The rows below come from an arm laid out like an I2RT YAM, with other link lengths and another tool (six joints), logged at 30 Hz.
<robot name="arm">
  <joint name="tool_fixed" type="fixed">
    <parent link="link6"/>
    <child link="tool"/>
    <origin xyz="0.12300 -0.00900 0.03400" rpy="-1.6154 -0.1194 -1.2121"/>
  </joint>
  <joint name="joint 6" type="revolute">
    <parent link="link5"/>
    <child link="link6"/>
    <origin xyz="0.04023 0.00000 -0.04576"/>
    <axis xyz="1 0 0"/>
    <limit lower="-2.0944" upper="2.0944"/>
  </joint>
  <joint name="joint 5" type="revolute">
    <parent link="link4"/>
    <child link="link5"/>
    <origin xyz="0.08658 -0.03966 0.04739"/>
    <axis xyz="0 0 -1"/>
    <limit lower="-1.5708" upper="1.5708"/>
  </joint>
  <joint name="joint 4" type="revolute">
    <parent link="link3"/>
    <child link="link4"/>
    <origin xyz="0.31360 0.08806 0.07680"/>
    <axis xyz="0 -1 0"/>
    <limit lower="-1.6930" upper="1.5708"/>
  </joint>
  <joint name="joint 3" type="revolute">
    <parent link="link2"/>
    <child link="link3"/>
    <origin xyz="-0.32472 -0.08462 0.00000"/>
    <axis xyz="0 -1 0"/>
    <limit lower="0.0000" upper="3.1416"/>
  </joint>
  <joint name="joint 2" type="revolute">
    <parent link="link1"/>
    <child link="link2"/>
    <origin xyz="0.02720 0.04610 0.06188"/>
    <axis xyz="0 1 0"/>
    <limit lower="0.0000" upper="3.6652"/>
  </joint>
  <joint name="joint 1" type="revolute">
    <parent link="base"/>
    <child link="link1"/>
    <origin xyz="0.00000 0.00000 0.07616"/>
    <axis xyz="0 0 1"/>
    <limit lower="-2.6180" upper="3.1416"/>
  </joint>
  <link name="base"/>
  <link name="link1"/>
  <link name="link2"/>
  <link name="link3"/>
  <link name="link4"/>
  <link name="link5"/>
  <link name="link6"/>
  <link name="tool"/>
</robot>
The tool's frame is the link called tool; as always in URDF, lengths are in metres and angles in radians.
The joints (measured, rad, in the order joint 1, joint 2, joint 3, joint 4, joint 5, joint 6), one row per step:
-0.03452 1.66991 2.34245 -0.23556 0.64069 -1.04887
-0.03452 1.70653 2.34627 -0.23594 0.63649 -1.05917
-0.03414 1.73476 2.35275 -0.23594 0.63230 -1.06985
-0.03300 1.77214 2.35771 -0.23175 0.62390 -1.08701
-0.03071 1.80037 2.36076 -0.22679 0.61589 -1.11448
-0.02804 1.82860 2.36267 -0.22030 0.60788 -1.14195
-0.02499 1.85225 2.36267 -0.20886 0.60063 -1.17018
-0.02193 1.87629 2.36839 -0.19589 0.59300 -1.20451
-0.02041 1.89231 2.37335 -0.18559 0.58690 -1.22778
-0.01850 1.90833 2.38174 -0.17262 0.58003 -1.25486
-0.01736 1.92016 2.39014 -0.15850 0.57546 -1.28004
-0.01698 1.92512 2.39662 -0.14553 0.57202 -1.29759
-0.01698 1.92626 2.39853 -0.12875 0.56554 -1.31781
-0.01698 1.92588 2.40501 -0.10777 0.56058 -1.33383
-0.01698 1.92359 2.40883 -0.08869 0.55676 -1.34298
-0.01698 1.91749 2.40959 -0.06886 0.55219 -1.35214
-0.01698 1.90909 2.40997 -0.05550 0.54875 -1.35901
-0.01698 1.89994 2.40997 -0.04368 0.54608 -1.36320
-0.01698 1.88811 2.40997 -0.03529 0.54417 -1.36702
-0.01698 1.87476 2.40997 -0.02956 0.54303 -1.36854
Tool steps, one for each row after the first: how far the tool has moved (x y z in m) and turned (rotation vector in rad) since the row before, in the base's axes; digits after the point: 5 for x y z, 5 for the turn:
0.02458 -0.00003 -0.01474 -0.00790 0.03962 0.00046
0.01748 0.00041 -0.01044 -0.00858 0.02839 0.00096
0.02390 0.00135 -0.01517 -0.01468 0.03883 0.00398
0.01831 0.00234 -0.01220 -0.02259 0.03692 0.00230
0.01823 0.00264 -0.01289 -0.02281 0.03629 0.00311
0.01515 0.00292 -0.01071 -0.02358 0.02888 0.00292
0.01339 0.00321 -0.00845 -0.02880 0.02533 0.00199
0.00836 0.00204 -0.00489 -0.01998 0.01413 0.00172
0.00716 0.00249 -0.00289 -0.02343 0.01004 0.00184
0.00421 0.00171 -0.00030 -0.02143 0.00345 -0.00086
0.00040 0.00102 0.00265 -0.01516 -0.00470 -0.00097
-0.00073 0.00131 0.00355 -0.01833 -0.00635 0.00052
-0.00379 0.00106 0.00751 -0.01475 -0.01904 -0.00009
-0.00430 0.00079 0.00706 -0.00897 -0.02019 0.00064
-0.00590 0.00094 0.00794 -0.00933 -0.02171 0.00109
-0.00675 0.00074 0.00763 -0.00707 -0.01843 0.00066
-0.00714 0.00059 0.00751 -0.00471 -0.01871 0.00082
-0.00864 0.00050 0.00815 -0.00409 -0.01817 0.00020
-0.00952 0.00036 0.00833 -0.00200 -0.01826 0.00038

